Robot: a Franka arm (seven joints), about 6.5 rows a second.
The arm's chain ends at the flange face. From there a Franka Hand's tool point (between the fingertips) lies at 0.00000 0.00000 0.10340 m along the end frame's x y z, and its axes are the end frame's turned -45 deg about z.
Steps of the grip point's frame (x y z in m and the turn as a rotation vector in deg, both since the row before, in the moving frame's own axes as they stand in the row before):
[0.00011, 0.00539, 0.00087, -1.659, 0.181, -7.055]
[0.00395, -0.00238, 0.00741, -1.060, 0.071, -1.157]
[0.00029, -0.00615, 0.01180, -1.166, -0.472, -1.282]
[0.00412, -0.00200, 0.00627, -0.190, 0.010, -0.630]
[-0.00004, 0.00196, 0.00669, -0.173, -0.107, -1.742]
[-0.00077, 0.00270, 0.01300, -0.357, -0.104, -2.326]
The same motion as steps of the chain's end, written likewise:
[0.00143, 0.00200, 0.00091, -1.045, 1.301, -7.055]
[-0.00035, -0.00572, 0.00743, -0.699, 0.800, -1.157]
[-0.00505, -0.00663, 0.01182, -1.158, 0.491, -1.282]
[0.00124, -0.00456, 0.00627, -0.127, 0.141, -0.630]
[0.00127, 0.00106, 0.00669, -0.198, 0.047, -1.742]
[0.00103, 0.00187, 0.01300, -0.326, 0.179, -2.326]

